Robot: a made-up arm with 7 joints.
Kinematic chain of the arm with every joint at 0, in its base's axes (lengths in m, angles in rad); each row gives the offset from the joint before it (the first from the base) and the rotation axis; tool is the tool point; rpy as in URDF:
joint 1: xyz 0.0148 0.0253 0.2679 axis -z
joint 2: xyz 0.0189 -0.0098 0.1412 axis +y
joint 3: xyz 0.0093 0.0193 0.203 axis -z
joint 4: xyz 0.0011 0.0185 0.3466 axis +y
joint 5: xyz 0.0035 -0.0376 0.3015 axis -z
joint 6: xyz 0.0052 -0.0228 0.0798 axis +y
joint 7: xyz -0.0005 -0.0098 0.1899 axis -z
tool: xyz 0.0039 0.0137 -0.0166 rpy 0 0 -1.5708
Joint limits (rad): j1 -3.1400..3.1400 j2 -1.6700..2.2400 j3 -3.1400..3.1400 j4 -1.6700..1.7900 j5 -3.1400..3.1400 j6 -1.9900..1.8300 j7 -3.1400..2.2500
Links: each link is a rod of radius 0.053 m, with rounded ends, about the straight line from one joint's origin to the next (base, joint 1, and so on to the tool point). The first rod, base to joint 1, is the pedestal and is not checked.
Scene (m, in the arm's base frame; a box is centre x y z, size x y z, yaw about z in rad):
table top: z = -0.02
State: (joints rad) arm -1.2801 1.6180 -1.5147 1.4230 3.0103 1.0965 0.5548
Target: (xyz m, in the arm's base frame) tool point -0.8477 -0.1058 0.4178
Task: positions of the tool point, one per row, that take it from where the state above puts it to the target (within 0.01 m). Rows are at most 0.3 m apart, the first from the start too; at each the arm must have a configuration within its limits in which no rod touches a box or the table.
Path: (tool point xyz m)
1: -0.4241 0.8094 0.3410
2: -0.6343 0.6398 0.3604
3: -0.7826 0.4159 0.3797
4: -0.8557 0.1591 0.3988
5: -0.8477 -0.1058 0.4178

